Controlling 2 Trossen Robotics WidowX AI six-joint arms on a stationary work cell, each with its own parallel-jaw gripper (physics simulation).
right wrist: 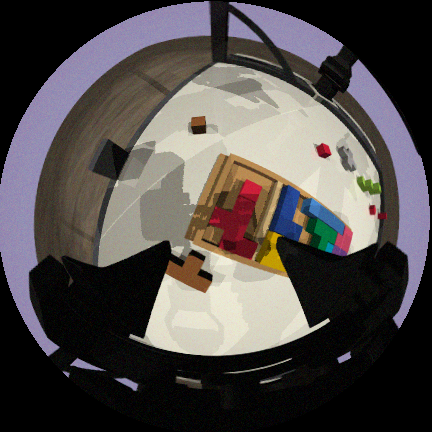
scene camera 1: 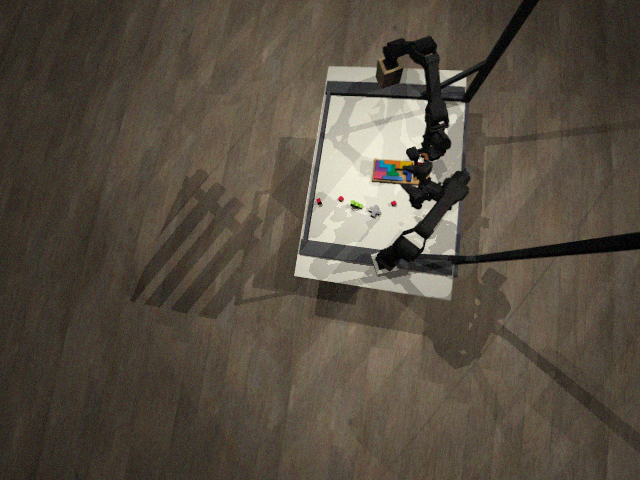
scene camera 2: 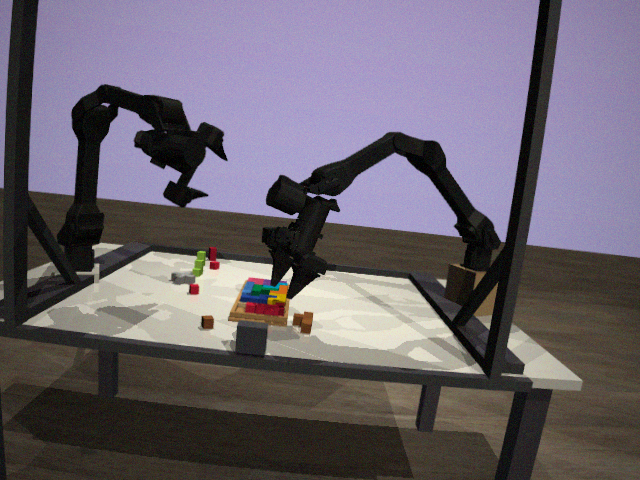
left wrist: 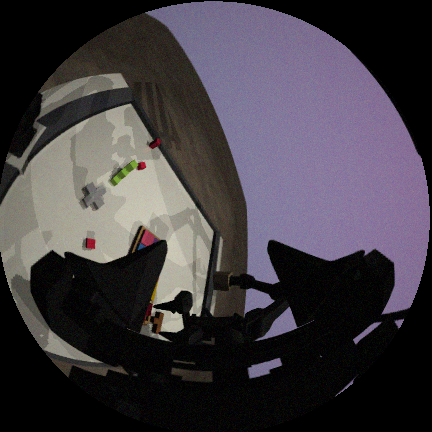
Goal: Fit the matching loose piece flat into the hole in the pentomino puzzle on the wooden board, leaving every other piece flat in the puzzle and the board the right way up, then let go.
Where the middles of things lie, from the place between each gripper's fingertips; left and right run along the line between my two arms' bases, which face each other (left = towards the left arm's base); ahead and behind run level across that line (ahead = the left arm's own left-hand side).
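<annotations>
My left hand is 27 cm above the wooden puzzle board [scene camera 2: 237, 313], 5 cm past it and 14 cm to the left of it. The red piece [right wrist: 234, 223] is 26 cm below my left hand, 14 cm behind it and 15 cm to the right of it.
My right gripper is 40 mm above the red piece, 10 mm short of it and 20 mm to the right of it. Relative to my right hand, the wooden puzzle board is 50 mm below, 100 mm ahead and 30 mm to the left.
</annotations>
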